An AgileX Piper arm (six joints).
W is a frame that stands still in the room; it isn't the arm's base.
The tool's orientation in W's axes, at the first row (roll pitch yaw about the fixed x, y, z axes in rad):
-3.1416, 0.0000, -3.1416
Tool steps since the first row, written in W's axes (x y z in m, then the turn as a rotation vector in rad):
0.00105, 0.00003, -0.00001, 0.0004, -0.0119, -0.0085
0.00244, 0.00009, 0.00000, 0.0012, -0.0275, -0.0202
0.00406, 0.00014, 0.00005, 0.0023, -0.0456, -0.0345
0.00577, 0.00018, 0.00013, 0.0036, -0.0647, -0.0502
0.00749, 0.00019, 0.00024, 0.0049, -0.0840, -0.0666
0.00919, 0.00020, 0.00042, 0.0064, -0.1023, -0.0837
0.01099, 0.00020, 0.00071, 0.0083, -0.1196, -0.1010
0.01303, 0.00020, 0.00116, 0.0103, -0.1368, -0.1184
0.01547, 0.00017, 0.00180, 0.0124, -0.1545, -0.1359
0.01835, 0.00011, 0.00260, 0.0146, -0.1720, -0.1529
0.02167, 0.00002, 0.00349, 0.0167, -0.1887, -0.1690
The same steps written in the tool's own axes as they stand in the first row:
-0.00105, 0.00003, 0.00001, -0.0004, -0.0119, 0.0085
-0.00244, 0.00009, 0.00000, -0.0012, -0.0275, 0.0202
-0.00406, 0.00014, -0.00005, -0.0023, -0.0456, 0.0345
-0.00577, 0.00018, -0.00013, -0.0036, -0.0647, 0.0502
-0.00749, 0.00019, -0.00024, -0.0049, -0.0840, 0.0666
-0.00919, 0.00020, -0.00042, -0.0064, -0.1023, 0.0837
-0.01099, 0.00020, -0.00071, -0.0083, -0.1196, 0.1010
-0.01303, 0.00020, -0.00116, -0.0103, -0.1368, 0.1184
-0.01547, 0.00017, -0.00180, -0.0124, -0.1545, 0.1359
-0.01835, 0.00011, -0.00260, -0.0146, -0.1720, 0.1529
-0.02167, 0.00002, -0.00349, -0.0167, -0.1887, 0.1690

